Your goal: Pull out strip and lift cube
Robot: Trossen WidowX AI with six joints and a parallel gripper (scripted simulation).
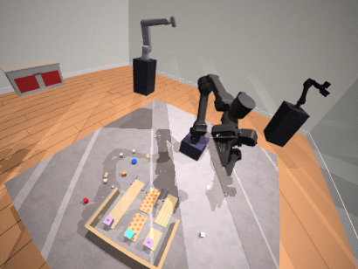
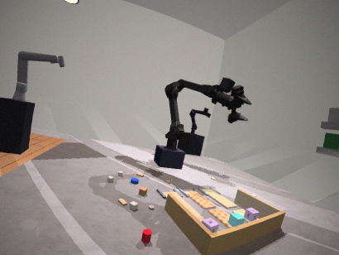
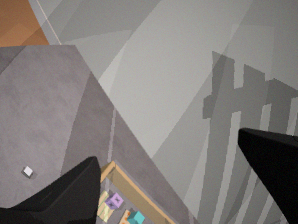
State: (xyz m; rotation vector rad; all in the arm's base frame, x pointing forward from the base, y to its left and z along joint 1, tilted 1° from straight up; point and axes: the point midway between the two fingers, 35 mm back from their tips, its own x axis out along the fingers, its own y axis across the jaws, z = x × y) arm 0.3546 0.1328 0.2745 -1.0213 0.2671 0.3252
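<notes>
The blue disc lies 410 mm to the right of my gripper tip, 360 mm below it and 130 mm behind it. From my gripper tip the other things lie so: red cylinder 480 mm to the right, 360 mm below, 180 mm ahead.
</notes>
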